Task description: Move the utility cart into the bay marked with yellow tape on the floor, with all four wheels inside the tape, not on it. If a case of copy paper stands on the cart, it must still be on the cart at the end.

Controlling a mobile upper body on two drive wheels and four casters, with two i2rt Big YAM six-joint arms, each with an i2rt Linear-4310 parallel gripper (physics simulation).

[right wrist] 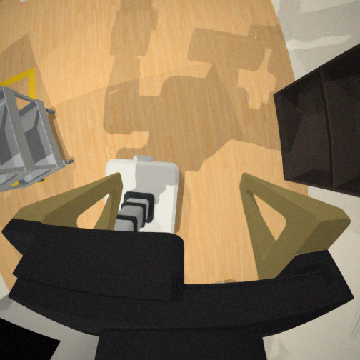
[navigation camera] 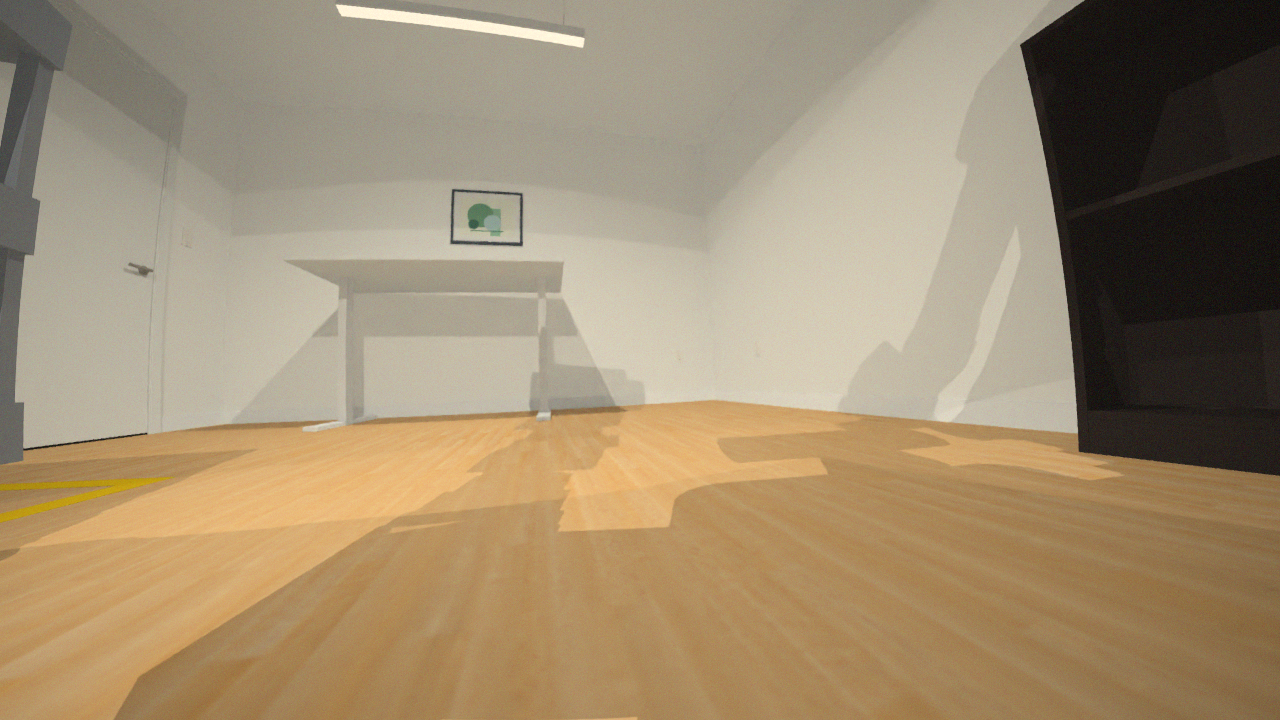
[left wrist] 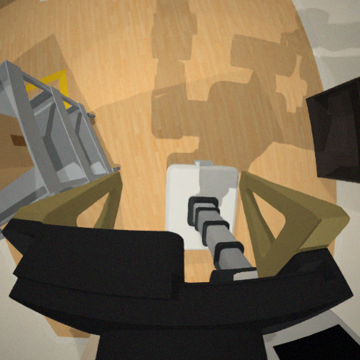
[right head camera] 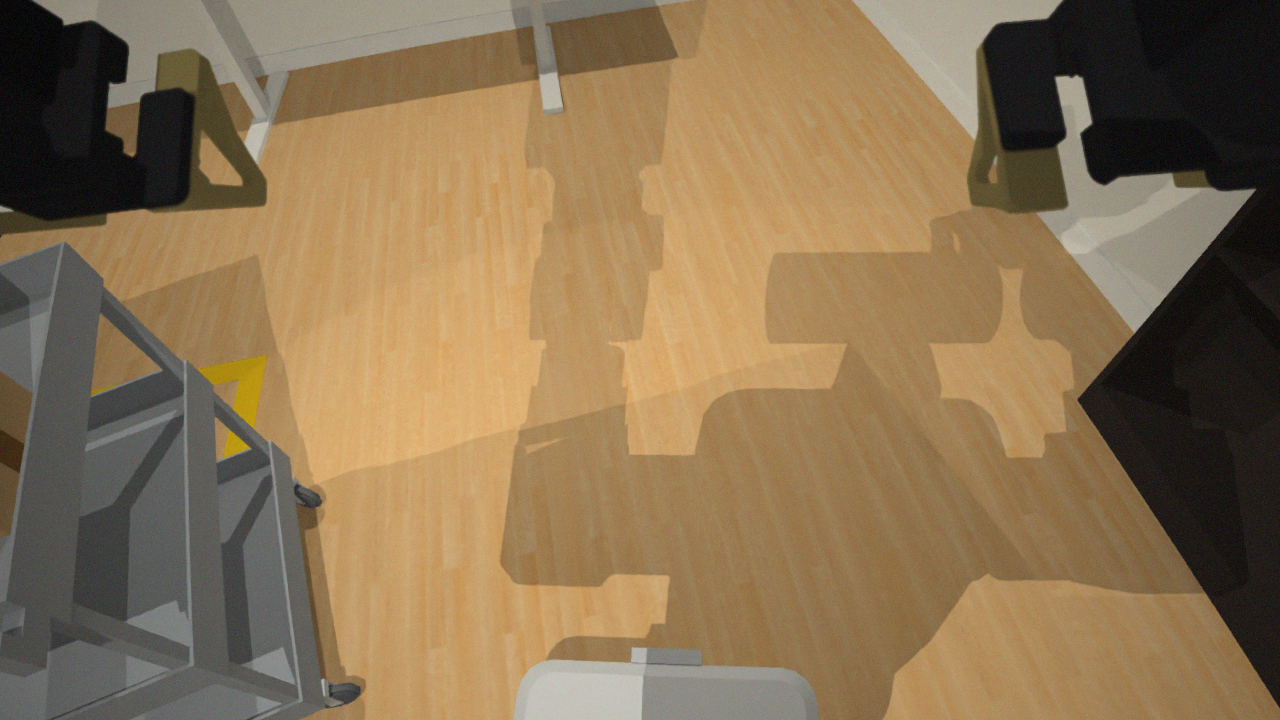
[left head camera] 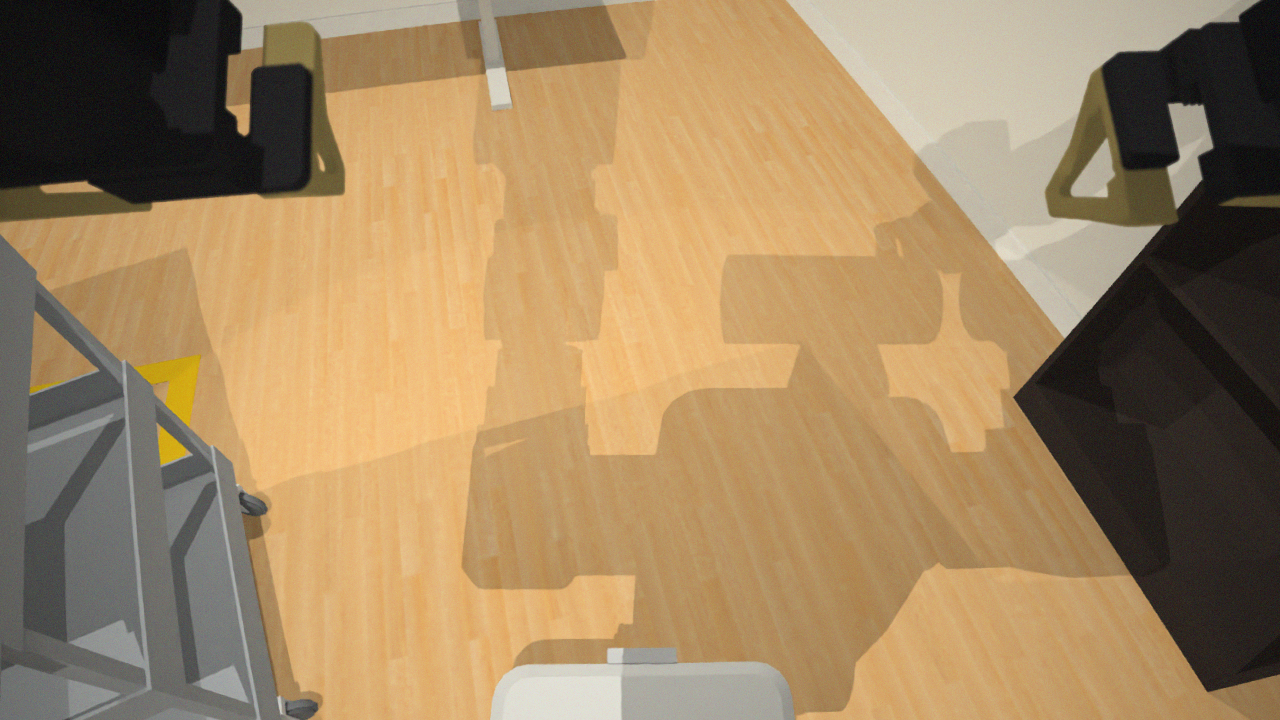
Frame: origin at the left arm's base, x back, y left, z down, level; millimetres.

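Seen in the pictures: left gripper, between the fingertips: (right head camera: 182,203) (left head camera: 244,189); right gripper, between the fingertips: (right head camera: 1074,182) (left head camera: 1135,197).
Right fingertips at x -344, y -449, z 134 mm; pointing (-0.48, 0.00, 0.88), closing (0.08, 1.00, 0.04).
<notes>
Pixels of each thing's top centre, then the offset from my right fingertips to it. "*": a spot on its surface instead. Level surfaces: height alone.
- brown carton, a spot on its surface: (right head camera: 13,402) * dy +1109, dx -151, dz +453 mm
- dark shelf unit, a spot on its surface: (left head camera: 1087,317) * dy -840, dx -684, dz +914 mm
- white table, height of its surface: dz +350 mm
The grey utility cart (left head camera: 139,501) (right head camera: 201,501) (left wrist: 31,130) (right wrist: 17,135) (navigation camera: 17,223) stands at the left, cut off by the picture edges. Part of a brown carton (right head camera: 13,402) (left wrist: 12,155) shows on its top tray. Yellow tape (left head camera: 185,398) (right head camera: 246,402) (left wrist: 63,82) (right wrist: 32,82) (navigation camera: 134,484) shows behind and beside it. Two casters, an upper one (left head camera: 252,503) (right head camera: 307,495) (right wrist: 50,111) and a lower one (left head camera: 299,707) (right head camera: 342,692) (right wrist: 70,160), stand outside the tape; the other wheels are hidden. My left gripper (left wrist: 180,177) and right gripper (right wrist: 181,175) are open and empty, apart from the cart.
A dark shelf unit (left head camera: 1087,317) (right wrist: 322,115) (navigation camera: 1069,268) stands at the right by the wall. A white table (navigation camera: 429,271) stands at the back; its leg foot (left head camera: 499,89) (right head camera: 551,94) reaches onto the floor. A door (navigation camera: 89,268) is at the back left.
</notes>
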